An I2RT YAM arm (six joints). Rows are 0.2 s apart.
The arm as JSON. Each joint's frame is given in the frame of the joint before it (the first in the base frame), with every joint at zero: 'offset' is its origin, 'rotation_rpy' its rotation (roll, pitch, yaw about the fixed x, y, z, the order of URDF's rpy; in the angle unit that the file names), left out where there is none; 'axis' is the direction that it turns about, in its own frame. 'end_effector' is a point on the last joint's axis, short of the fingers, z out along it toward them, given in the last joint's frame.
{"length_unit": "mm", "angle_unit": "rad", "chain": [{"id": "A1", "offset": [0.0, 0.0, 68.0], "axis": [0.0, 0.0, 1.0]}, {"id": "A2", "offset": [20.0, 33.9, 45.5], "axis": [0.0, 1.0, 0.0]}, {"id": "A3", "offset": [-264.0, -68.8, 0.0], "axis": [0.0, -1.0, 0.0]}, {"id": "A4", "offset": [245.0, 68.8, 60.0], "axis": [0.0, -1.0, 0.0]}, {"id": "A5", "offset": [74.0, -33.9, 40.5], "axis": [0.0, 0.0, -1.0]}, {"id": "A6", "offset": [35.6, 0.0, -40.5], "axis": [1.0, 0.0, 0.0]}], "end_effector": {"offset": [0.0, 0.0, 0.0], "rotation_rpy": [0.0, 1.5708, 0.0]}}
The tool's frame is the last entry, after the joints.
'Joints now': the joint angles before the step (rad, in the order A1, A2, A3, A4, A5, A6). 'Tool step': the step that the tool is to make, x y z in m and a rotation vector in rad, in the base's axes. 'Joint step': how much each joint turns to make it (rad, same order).
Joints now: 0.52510 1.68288 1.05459 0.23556 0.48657 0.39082
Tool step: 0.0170 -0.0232 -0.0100 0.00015 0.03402 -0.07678
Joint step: -0.07467 0.03468 0.01275 -0.01623 -0.00449 0.01760
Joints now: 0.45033 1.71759 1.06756 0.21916 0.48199 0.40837
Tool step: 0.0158 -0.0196 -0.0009 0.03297 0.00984 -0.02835
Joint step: -0.06643 0.02552 0.02891 -0.00643 -0.04888 0.01676
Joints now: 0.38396 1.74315 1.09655 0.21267 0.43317 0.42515
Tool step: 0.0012 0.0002 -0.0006 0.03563 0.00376 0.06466
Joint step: -0.00732 0.00122 -0.00303 0.01341 -0.07980 0.00150
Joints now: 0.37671 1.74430 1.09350 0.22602 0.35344 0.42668
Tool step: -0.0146 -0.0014 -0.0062 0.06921 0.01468 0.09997
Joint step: -0.00003 -0.04520 -0.07997 0.03974 -0.11981 0.02364
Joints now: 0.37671 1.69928 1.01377 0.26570 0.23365 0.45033
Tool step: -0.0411 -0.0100 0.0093 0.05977 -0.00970 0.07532
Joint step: 0.00876 -0.17418 -0.15272 0.00562 -0.08164 0.02174
